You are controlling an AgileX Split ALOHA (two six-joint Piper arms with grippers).
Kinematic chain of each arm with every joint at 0, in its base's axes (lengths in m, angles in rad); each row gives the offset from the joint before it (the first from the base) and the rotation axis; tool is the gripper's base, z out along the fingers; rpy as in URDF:
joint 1: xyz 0 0 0.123 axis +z
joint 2: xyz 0 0 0 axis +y
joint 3: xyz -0.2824 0 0.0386 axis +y
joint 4: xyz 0.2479 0 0.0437 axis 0.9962 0 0.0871
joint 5: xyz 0 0 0 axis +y
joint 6: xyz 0.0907 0 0.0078 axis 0.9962 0 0.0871
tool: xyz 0 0 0 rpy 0 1.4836 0
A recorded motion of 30 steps. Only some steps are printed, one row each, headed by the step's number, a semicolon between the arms.
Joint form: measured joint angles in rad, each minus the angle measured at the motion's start. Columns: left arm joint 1, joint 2, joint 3, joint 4, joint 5, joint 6; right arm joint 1, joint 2, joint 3, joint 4, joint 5, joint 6.
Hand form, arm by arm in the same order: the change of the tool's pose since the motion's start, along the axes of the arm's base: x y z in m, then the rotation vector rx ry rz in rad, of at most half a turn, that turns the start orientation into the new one. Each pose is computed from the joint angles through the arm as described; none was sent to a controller.
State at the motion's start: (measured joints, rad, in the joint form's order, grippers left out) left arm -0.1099 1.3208 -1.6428 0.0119 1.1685 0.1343; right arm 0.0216 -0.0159 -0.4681 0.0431 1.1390 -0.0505
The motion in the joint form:
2: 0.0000 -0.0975 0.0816 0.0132 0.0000 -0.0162; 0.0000 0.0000 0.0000 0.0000 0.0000 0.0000
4: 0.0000 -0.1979 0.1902 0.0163 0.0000 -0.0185; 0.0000 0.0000 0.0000 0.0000 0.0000 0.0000
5: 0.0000 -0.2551 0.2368 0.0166 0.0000 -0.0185; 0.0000 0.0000 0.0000 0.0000 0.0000 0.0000
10: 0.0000 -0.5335 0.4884 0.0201 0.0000 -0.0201; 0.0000 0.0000 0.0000 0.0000 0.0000 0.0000
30: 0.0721 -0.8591 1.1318 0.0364 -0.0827 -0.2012; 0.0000 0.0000 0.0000 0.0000 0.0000 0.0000
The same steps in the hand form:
2: -0.0281 0.0042 0.0001 -0.0015 -0.0161 0.0164; 0.0000 0.0000 0.0000 0.0000 0.0000 0.0000
4: -0.0550 0.0074 -0.0097 0.0006 -0.0082 0.0192; 0.0000 0.0000 0.0000 0.0000 0.0000 0.0000
5: -0.0709 0.0092 -0.0121 -0.0004 -0.0187 0.0194; 0.0000 0.0000 0.0000 0.0000 0.0000 0.0000
10: -0.1413 0.0173 -0.0429 -0.0016 -0.0456 0.0219; 0.0000 0.0000 0.0000 0.0000 0.0000 0.0000
30: -0.1906 0.0285 -0.1981 -0.0829 0.1909 0.2311; 0.0000 0.0000 0.0000 0.0000 0.0000 0.0000

